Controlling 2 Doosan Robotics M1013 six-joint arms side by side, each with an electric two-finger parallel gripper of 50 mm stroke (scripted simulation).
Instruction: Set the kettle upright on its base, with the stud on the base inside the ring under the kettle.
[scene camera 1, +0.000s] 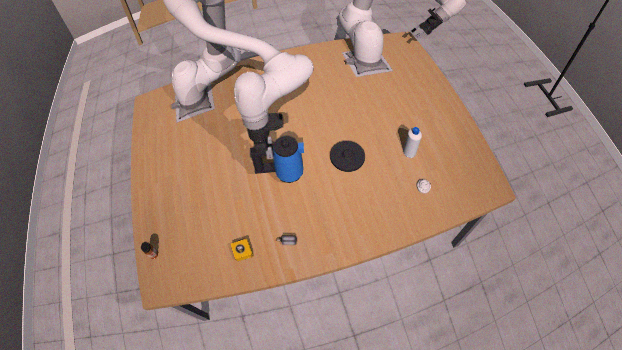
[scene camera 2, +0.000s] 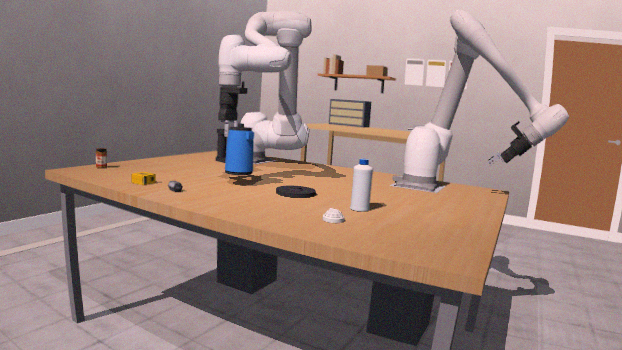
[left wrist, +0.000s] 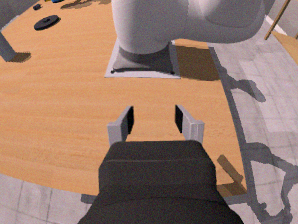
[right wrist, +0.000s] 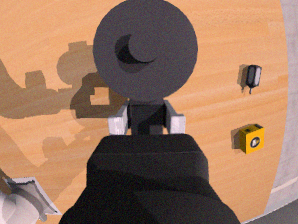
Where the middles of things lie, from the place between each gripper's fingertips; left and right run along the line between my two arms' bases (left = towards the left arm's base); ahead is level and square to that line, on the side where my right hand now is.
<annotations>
Right now the blue kettle (scene camera 1: 288, 163) is 1 cm ahead of my right hand, 3 cm to the left of it and 6 cm below it. From my right hand the other things lie so: round black base (scene camera 1: 348, 156): 1 cm behind, 32 cm to the left, 19 cm below; white bottle (scene camera 2: 362, 173): 4 cm ahead, 60 cm to the left, 12 cm below.
I see my left gripper 670 mm short of the white bottle, 360 mm to the left of it and 80 mm above it. The rest, counted from my left hand: blue kettle (930 mm to the right, 640 mm ahead, 10 mm below); then round black base (640 mm to the right, 620 mm ahead, 150 mm below).
</annotations>
